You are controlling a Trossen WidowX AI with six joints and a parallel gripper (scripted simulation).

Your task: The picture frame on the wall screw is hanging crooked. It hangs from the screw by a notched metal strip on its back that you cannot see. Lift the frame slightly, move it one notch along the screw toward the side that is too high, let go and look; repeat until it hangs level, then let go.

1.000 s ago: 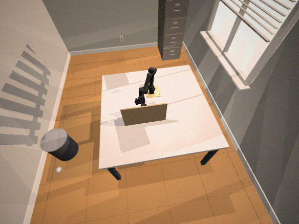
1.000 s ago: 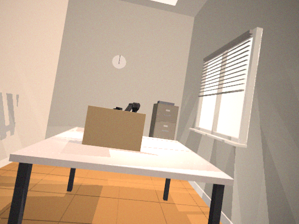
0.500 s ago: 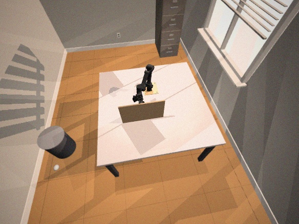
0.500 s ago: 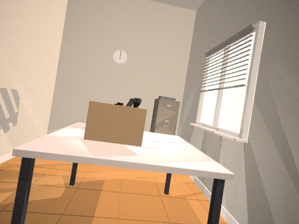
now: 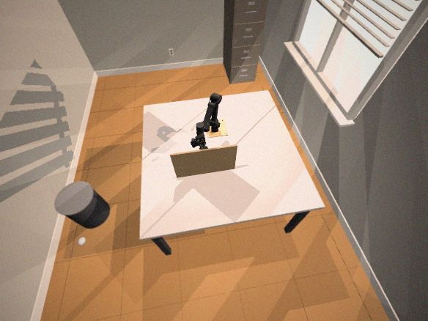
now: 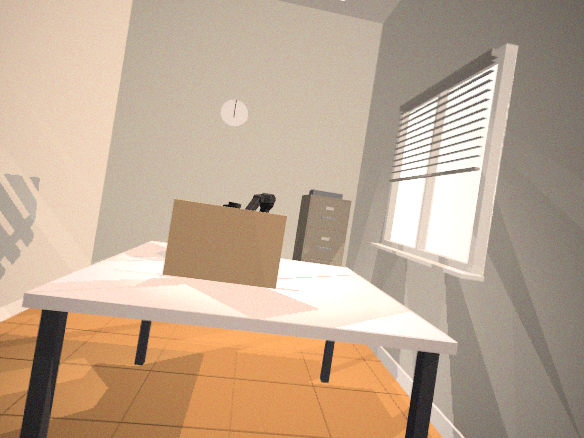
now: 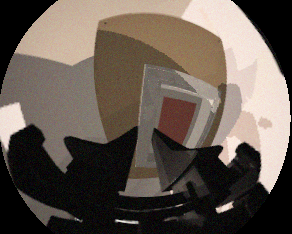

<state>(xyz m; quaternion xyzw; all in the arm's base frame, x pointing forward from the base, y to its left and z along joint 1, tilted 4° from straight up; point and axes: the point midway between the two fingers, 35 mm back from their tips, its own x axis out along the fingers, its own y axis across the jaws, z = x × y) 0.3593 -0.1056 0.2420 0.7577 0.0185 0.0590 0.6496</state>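
My gripper tip is now 5 cm above the picture frame, 1 cm to the right of it and 1 cm short of it. Also, from my gripper tip: wall board 7 cm below, 2 cm ahead, 1 cm to the left.
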